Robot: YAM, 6 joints.
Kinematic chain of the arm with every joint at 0, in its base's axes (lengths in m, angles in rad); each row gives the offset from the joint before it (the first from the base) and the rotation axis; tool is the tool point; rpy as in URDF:
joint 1: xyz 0 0 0.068 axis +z
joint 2: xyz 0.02 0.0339 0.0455 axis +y
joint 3: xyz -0.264 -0.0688 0 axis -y
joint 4: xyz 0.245 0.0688 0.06 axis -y
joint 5: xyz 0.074 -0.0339 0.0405 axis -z
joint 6: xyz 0.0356 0 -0.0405 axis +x
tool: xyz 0 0 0 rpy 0 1.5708 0
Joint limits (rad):
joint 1: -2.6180..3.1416
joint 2: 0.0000..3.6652
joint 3: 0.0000..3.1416
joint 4: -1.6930..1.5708
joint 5: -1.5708..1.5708
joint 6: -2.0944..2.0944
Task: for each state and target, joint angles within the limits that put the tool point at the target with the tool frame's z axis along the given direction. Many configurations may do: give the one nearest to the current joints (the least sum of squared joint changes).
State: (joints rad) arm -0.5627 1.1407 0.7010 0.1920 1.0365 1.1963
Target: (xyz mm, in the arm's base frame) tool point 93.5 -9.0 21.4 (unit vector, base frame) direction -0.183 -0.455 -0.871
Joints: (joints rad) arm 0.0719 1.7697 0.1416 -0.1849 0.4566 1.1963
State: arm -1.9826 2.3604 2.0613 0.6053 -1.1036 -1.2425
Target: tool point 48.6 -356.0 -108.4 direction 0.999 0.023 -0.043
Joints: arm -1.5343 2.7809 1.2424 0.2721 -1.5257 -1.2425
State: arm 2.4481 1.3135 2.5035 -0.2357 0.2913 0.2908
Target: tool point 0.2 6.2 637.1 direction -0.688 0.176 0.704
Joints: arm 3.1389 0.8815 1.9248 -0.2468 0.1751 0.2908
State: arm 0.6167 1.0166 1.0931 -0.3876 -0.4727 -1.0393
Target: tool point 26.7 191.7 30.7 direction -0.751 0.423 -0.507
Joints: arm 1.2770 1.8905 0.3031 0.3707 -0.9997 -1.0393
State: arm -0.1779 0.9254 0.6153 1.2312 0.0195 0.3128
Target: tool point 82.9 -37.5 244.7 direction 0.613 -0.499 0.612
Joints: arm -0.3125 0.1038 0.0019 0.7951 0.2906 0.3128
